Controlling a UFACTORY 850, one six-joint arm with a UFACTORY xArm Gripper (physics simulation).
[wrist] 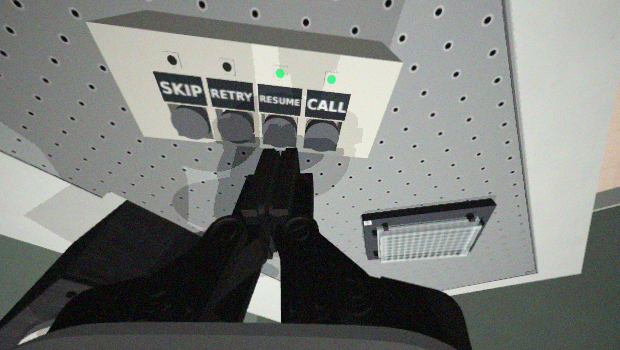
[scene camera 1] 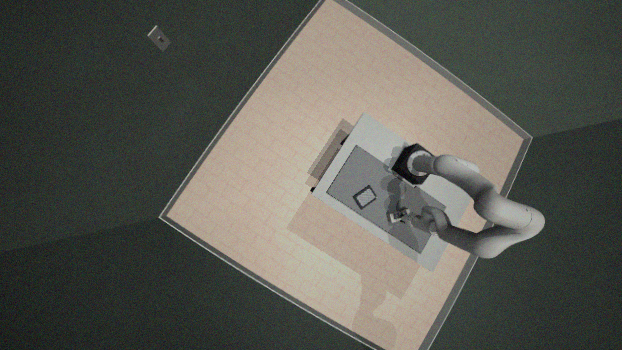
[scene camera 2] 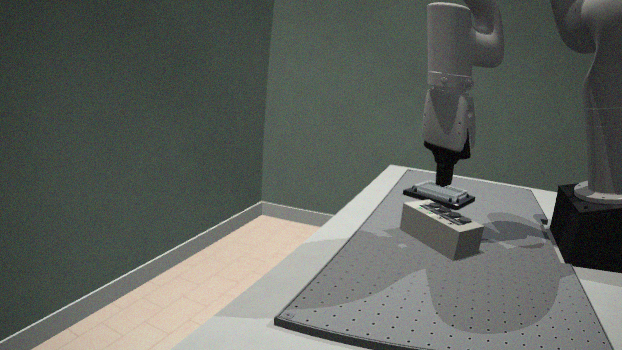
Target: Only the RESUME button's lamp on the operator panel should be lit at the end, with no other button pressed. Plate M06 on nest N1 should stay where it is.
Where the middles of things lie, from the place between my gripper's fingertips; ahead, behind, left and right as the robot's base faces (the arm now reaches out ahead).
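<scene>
With the resume button (wrist: pixel 279 131) as my reference, my hand is 10 mm past it and 50 mm above it. The retry button (wrist: pixel 237 127) is 30 mm behind my hand, 30 mm to the left of it and 50 mm below it. As for the cream operator panel (scene camera 2: pixel 450 237), I find it 30 mm to the left of my hand and 70 mm below it. And the call button (wrist: pixel 320 135) sits 10 mm ahead of my hand, 20 mm to the right of it and 50 mm below it.
</scene>
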